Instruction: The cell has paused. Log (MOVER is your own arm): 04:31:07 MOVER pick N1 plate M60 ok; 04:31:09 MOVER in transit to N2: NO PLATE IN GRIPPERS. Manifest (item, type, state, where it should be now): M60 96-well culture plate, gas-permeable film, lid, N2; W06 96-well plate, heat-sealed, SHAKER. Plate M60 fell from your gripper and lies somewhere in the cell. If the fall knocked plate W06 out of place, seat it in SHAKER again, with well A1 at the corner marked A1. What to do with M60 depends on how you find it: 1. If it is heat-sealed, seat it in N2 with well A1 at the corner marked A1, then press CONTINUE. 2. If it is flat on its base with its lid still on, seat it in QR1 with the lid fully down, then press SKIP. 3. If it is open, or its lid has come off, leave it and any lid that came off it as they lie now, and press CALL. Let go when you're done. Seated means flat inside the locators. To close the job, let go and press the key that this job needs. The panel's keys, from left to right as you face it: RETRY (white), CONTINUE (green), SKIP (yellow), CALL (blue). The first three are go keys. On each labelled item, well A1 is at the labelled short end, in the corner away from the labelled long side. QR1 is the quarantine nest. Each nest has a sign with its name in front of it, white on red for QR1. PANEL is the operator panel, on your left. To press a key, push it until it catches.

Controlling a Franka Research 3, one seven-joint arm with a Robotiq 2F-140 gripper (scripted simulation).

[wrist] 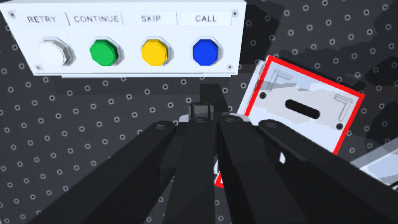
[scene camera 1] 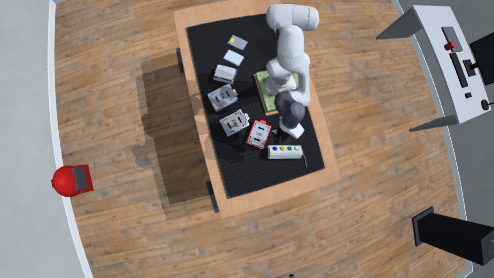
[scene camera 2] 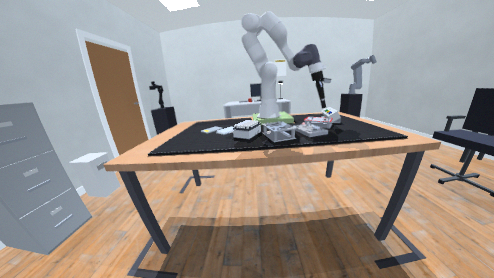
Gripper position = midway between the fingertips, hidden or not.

Observation:
I see my gripper (wrist: 209,99) and an operator panel (wrist: 129,33).

